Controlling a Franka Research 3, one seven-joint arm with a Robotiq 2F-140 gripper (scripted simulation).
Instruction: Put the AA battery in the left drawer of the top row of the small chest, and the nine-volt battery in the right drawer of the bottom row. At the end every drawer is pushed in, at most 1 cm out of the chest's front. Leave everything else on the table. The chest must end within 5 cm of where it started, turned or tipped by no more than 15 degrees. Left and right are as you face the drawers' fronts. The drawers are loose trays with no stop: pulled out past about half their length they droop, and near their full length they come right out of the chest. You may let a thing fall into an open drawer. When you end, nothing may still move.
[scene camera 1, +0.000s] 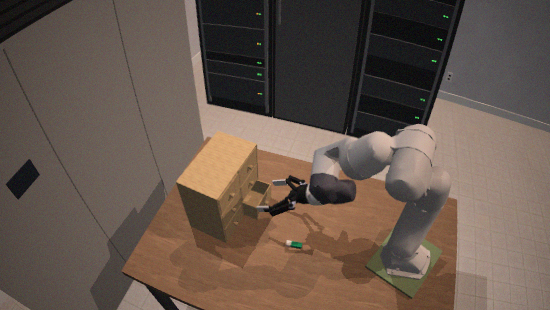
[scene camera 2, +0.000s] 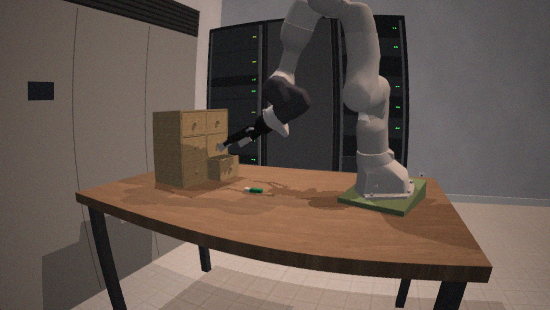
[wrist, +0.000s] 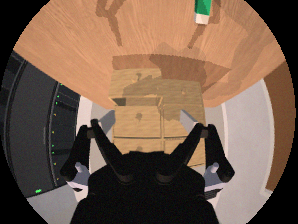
Labels:
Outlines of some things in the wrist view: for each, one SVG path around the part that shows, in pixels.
My gripper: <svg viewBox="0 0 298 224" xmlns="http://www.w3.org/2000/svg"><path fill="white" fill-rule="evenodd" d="M80 126L70 156L60 170L61 176L76 192L80 192L83 189L88 191L87 197L79 201L70 224L219 224L213 205L205 198L205 192L210 190L214 193L220 192L232 179L235 171L225 157L215 125L208 124L206 127L202 123L198 123L188 112L181 110L179 122L189 135L183 143L179 143L171 154L164 153L164 151L147 153L129 151L129 153L122 154L106 136L116 122L114 110L110 110L100 120L90 120L91 127L87 125ZM200 138L204 138L206 171L203 176L187 166L200 142ZM95 138L107 165L90 174L88 171L91 139Z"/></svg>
A drawer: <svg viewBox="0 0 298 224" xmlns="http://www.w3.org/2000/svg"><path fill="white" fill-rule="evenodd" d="M115 108L114 136L160 137L160 108Z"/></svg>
A drawer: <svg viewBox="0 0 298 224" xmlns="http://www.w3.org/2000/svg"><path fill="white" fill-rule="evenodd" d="M163 108L164 137L188 136L187 131L179 122L181 110L187 111L198 123L204 124L203 109Z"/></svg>

